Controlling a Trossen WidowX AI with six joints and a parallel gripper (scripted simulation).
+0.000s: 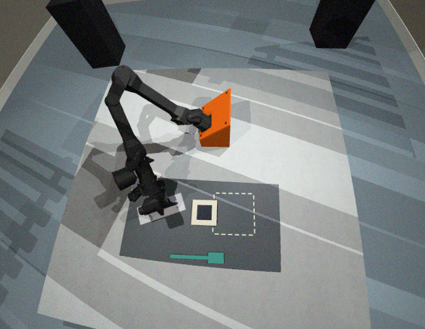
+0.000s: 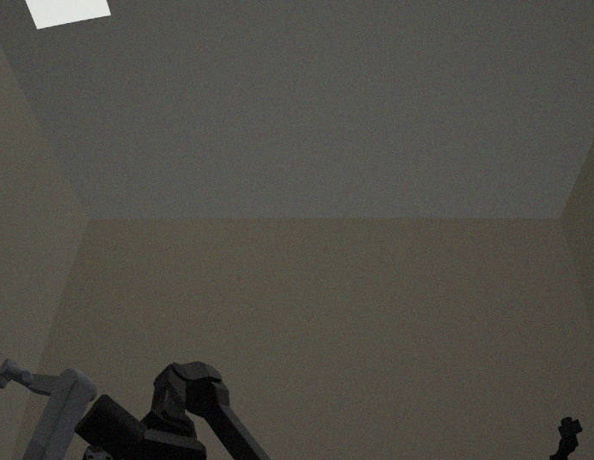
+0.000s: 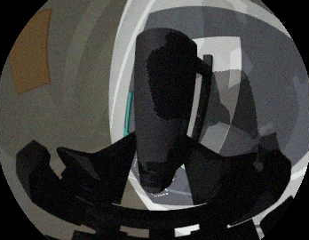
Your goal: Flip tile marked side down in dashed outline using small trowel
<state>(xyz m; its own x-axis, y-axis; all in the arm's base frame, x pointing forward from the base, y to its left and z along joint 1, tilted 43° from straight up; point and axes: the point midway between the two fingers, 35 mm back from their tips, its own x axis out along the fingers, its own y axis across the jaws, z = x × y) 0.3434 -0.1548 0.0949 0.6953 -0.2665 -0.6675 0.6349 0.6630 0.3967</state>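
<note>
The tile lies 16 cm to the left of my gripper tip and 4 cm below it. The rest, counted from my gripper tip: teal flat tool 17 cm ahead, 15 cm to the left, 5 cm below; then dark mat 14 cm to the left, 7 cm below, 3 cm ahead.
</note>
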